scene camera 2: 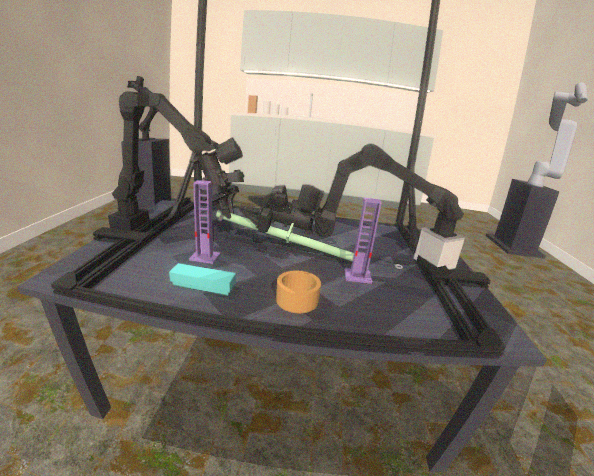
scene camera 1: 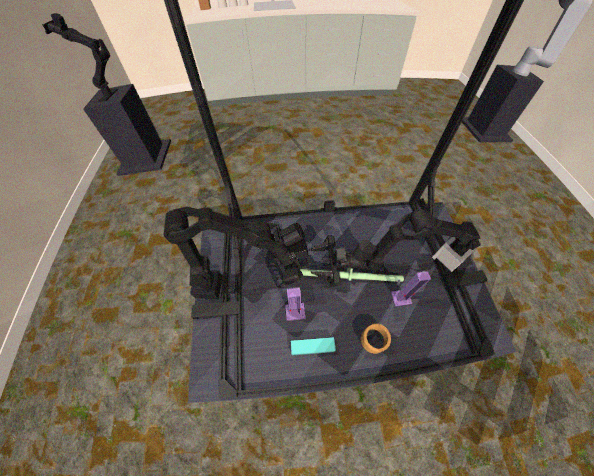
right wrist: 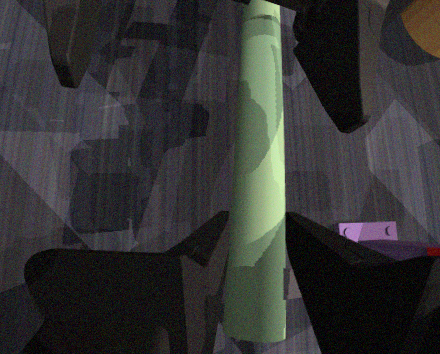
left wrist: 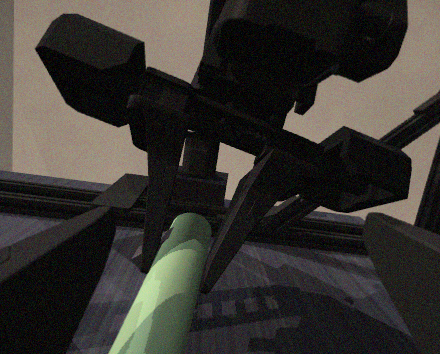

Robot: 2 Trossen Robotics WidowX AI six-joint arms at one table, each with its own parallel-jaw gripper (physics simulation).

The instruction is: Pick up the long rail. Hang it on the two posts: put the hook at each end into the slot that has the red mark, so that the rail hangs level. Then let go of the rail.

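Places are measured from the left arm's base along level axes (x right, y back, z down), in metres.
Pixels of known places: left gripper, fingertip midpoint: (scene camera 2: pixel 243 202) (scene camera 1: pixel 309 260) (right wrist: pixel 236 105) (left wrist: pixel 240 221); right gripper, fingertip midpoint: (scene camera 2: pixel 231 218) (scene camera 1: pixel 301 272) (right wrist: pixel 256 220) (left wrist: pixel 173 283); left arm's base, origin of the base link: (scene camera 2: pixel 443 232) (scene camera 1: pixel 459 247); right arm's base, origin of the base link: (scene camera 2: pixel 128 212) (scene camera 1: pixel 204 281) (left wrist: pixel 198 173).
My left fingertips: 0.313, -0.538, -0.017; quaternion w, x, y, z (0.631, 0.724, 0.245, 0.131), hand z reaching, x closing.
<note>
Ahead of a thing's pixels: the offset from my left fingertips to its top centre, as dx, dy, dz.
The long light-green rail @(-0.110, +0.111, +0.025) (scene camera 1: pixel 371 277) (scene camera 2: pixel 316 244) (left wrist: pixel 173 281) (right wrist: pixel 257 175) is held tilted above the table, its left end higher. My right gripper (scene camera 1: pixel 295 272) (scene camera 2: pixel 224 208) (right wrist: pixel 256 220) is shut on the rail near that high end, just right of the left purple post @(-0.094, -0.135, -0.091) (scene camera 1: pixel 294 304) (scene camera 2: pixel 203 222). My left gripper (scene camera 1: pixel 333 271) (scene camera 2: pixel 267 222) is open, its fingers standing wide on either side of the rail near its middle. The rail's low end lies by the red mark on the right purple post @(-0.303, +0.234, -0.091) (scene camera 1: pixel 413 288) (scene camera 2: pixel 365 241). I cannot tell whether either hook sits in a slot.
A teal block @(-0.236, -0.161, +0.088) (scene camera 1: pixel 312 346) (scene camera 2: pixel 201 279) and an orange ring @(-0.351, +0.032, +0.073) (scene camera 1: pixel 364 339) (scene camera 2: pixel 298 297) lie in front of the posts. A white box (scene camera 1: pixel 451 257) (scene camera 2: pixel 439 250) stands at the right edge by the left arm's base. Black frame bars rise at the table's back corners.
</note>
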